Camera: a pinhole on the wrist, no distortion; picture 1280 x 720 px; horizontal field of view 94.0 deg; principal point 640.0 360.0 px. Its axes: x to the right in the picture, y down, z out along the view. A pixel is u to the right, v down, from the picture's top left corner.
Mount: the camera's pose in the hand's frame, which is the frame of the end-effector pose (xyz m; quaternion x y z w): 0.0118 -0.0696 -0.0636 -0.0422 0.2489 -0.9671 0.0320
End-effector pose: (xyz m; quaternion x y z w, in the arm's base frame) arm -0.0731 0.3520 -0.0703 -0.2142 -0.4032 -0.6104 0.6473
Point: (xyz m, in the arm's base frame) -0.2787 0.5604 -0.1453
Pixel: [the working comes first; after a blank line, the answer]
In the camera's frame: 0.2083 -0.0241 0.2389

1160.4 299.7
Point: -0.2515 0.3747 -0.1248
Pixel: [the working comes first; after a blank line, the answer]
In the camera's frame: 0.0711 0.0477 0.1308

964.3 577.4
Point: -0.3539 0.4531 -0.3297
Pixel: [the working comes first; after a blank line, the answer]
In the camera's frame: 0.2803 0.1686 0.1450

outside the picture
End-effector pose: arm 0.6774 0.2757 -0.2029 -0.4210 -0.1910 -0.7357 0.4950
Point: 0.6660 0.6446 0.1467
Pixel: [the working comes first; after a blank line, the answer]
In the camera's frame: -0.0166 -0.1169 0.5281

621.2 227.8
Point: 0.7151 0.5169 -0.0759
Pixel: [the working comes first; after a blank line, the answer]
In the camera's frame: 0.0743 -0.1404 0.2842

795.9 65.2
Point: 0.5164 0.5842 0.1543
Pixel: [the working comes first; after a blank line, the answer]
In the camera's frame: -0.0778 0.0292 0.4967

546.6 395.1
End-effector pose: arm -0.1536 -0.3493 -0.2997 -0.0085 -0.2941 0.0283 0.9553
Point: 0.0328 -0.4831 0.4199
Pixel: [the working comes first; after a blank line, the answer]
In the camera's frame: -0.4907 -0.1615 0.5821

136.8 194.4
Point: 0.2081 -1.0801 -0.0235
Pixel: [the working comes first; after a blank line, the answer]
In the camera's frame: -0.3336 0.5735 0.4452

outside the picture
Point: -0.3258 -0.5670 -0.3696
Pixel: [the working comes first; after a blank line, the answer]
In the camera's frame: 0.2230 0.0616 0.1351

outside the picture
